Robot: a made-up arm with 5 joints.
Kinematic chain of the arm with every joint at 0, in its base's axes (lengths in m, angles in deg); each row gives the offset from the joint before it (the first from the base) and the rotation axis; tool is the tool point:
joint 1: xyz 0 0 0.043 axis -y
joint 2: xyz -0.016 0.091 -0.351 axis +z
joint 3: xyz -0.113 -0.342 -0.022 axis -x
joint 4: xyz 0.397 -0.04 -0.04 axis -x
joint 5: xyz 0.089 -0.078 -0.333 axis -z
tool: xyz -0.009 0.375 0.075
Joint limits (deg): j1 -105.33..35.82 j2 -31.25..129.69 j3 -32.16..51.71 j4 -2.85..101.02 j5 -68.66..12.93
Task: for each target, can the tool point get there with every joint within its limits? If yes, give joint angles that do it. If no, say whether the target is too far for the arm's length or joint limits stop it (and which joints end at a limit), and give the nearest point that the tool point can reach.
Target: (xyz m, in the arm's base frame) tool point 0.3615 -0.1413 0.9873
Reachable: no: joint limits stop it (at a limit: joint 1, joint 3, joint 4, joint 5) | nearest point 0.5201 -0.0551 0.2211 | short by 0.787 m
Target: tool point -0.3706 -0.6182 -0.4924
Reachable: yes | joints -63.09 4.45 26.82 82.37 -14.61
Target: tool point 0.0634 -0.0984 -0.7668
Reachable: yes | joints -43.41 67.23 5.61 84.38 -53.89
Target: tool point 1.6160 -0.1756 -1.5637
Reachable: no: too far | nearest point 0.7318 -0.0311 -0.6845 | short by 1.255 m
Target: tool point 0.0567 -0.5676 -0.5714
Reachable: yes | joints -29.64 15.26 24.55 90.47 -29.09
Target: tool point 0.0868 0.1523 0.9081
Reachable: no: joint limits stop it (at a limit: joint 1, joint 2, joint 3, joint 4, joint 5) | nearest point -0.3704 0.4163 0.4823 | short by 0.678 m
